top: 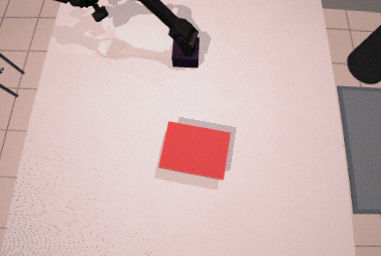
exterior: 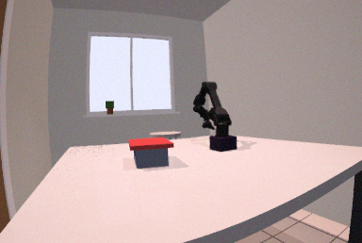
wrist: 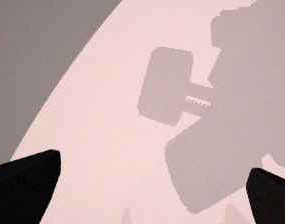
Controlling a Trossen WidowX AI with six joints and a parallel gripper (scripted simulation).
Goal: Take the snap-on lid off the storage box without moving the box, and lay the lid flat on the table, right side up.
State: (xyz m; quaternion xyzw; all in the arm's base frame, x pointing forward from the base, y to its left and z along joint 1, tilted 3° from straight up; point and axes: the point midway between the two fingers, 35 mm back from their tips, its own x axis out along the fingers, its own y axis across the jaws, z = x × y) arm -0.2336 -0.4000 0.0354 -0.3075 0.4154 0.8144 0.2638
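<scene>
The red lid lies 680 mm ahead of my gripper tip, 410 mm to the left of it and 10 mm below it. Round my gripper tip: storage box (680 mm ahead, 410 mm to the left, 50 mm below).
</scene>
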